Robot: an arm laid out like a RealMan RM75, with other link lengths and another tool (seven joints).
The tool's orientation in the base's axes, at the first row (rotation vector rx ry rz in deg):
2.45 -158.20 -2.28
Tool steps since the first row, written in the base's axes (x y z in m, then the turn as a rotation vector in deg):
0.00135 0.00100 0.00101 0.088 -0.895 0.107
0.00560 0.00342 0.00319 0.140 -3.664 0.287
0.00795 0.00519 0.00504 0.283 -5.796 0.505
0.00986 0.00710 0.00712 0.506 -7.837 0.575
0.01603 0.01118 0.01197 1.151 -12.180 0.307
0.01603 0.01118 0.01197 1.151 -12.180 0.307
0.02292 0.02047 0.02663 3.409 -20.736 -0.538
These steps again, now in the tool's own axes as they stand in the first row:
-0.00091 0.00100 -0.00142 -0.011 -0.893 -0.152
-0.00414 0.00339 -0.00496 0.105 -3.655 -0.399
-0.00570 0.00516 -0.00751 0.128 -5.781 -0.702
-0.00677 0.00709 -0.01011 0.019 -7.823 -0.894
-0.01084 0.01118 -0.01681 -0.526 -12.187 -0.981
-0.01084 0.01118 -0.01681 -0.526 -12.187 -0.981
-0.01214 0.02078 -0.03278 -2.634 -20.820 -1.223

